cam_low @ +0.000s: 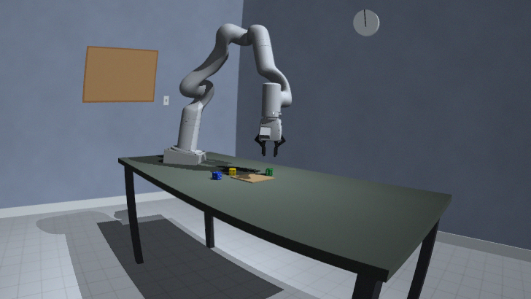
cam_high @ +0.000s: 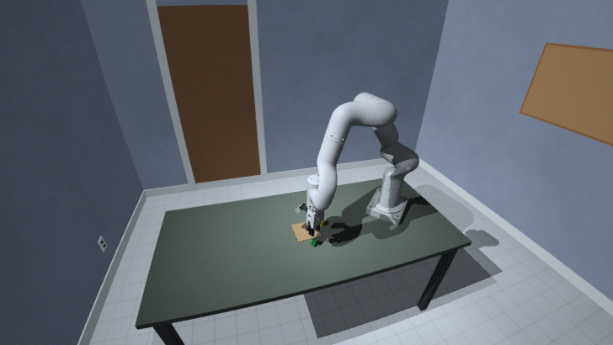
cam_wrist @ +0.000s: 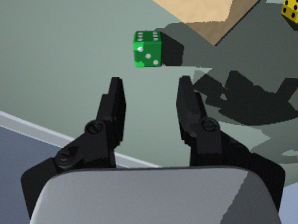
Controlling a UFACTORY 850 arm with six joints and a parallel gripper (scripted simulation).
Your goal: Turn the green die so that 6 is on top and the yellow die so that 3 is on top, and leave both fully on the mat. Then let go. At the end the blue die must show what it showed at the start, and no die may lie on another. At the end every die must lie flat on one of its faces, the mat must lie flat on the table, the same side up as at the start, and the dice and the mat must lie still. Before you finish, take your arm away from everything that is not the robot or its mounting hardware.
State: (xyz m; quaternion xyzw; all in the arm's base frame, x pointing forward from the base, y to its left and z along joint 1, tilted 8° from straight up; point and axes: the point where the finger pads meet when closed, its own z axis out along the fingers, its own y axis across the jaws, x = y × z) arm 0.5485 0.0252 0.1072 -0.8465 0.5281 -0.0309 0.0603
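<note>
Now: hand 9 cm above the green die. The rest, counted from my hand: tan mat (11 cm to the right, 11 cm below, 1 cm behind); yellow die (12 cm to the right, 12 cm behind, 9 cm below); blue die (24 cm to the right, 10 cm behind, 9 cm below).
</note>
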